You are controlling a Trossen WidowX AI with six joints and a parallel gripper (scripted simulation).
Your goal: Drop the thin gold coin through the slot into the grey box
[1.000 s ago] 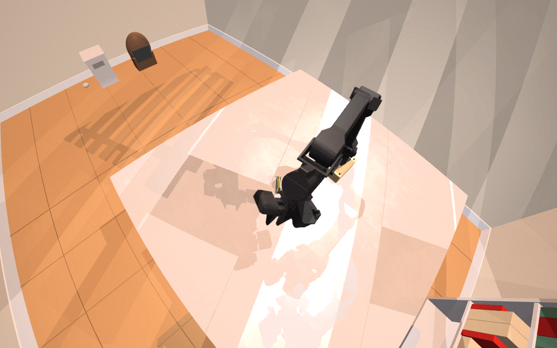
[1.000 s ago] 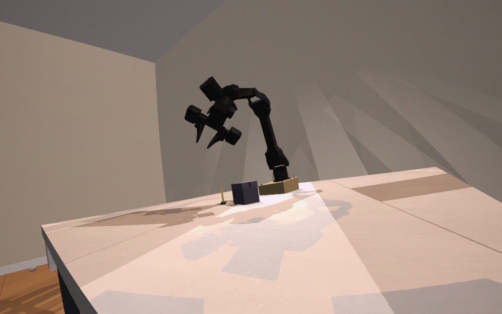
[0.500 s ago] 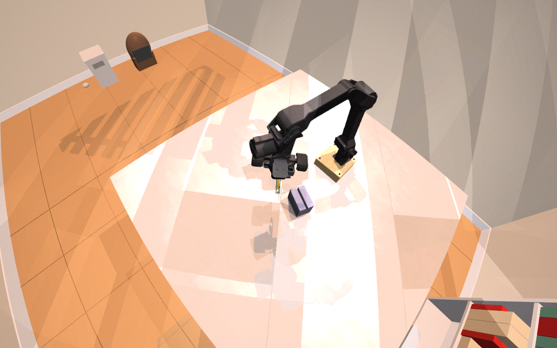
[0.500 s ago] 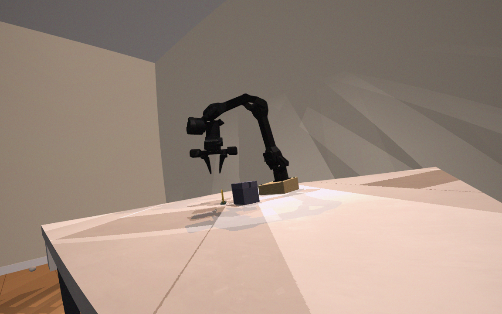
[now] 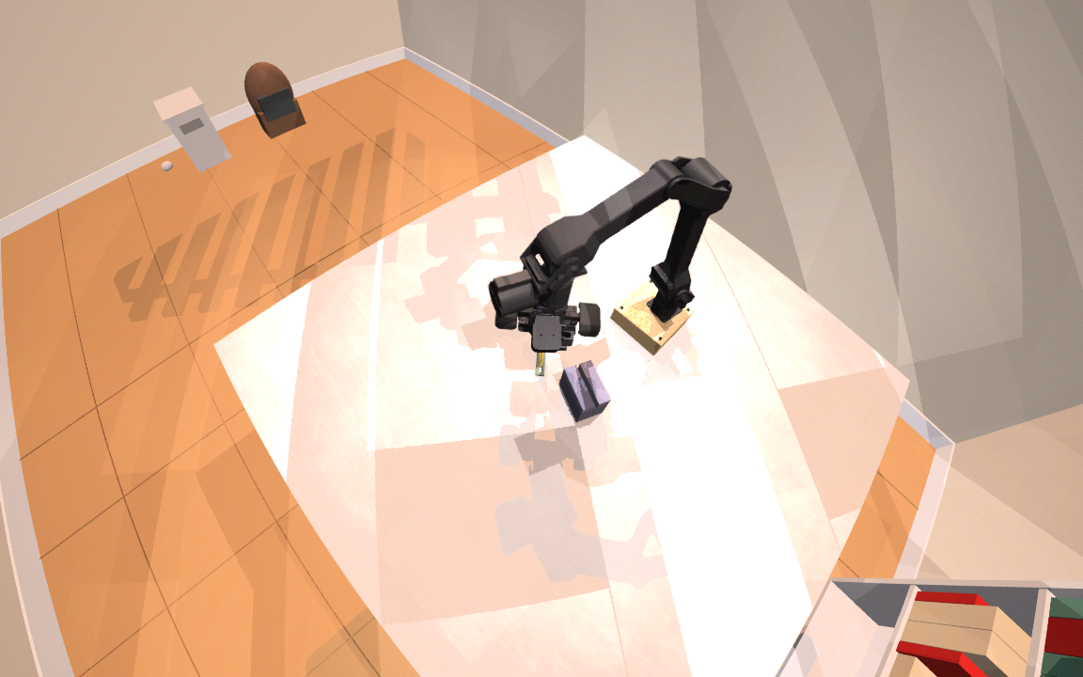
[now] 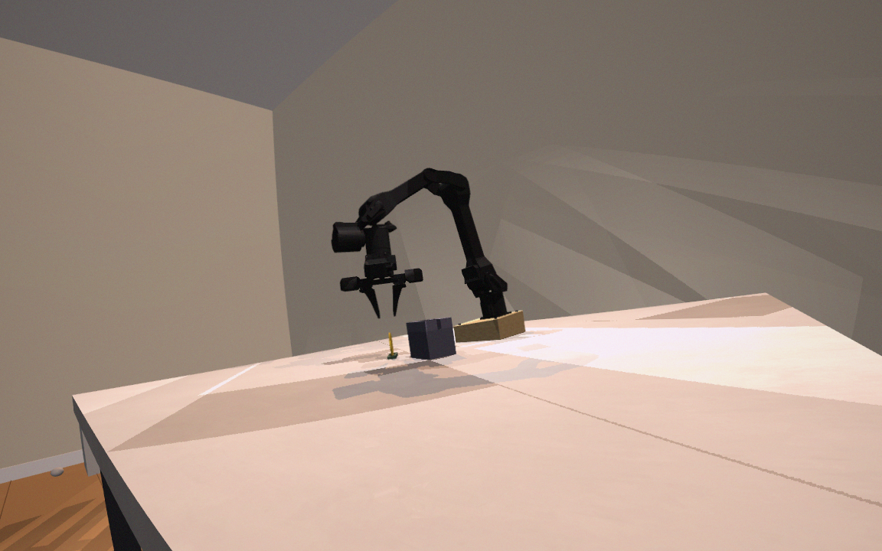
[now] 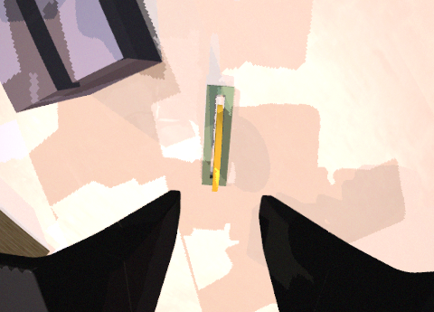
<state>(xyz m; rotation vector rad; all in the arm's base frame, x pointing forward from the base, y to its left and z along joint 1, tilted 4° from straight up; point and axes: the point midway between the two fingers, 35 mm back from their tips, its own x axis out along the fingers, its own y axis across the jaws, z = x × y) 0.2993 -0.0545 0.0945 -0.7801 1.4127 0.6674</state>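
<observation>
Right now my gripper tip is 60 mm above the gold coin.
</observation>
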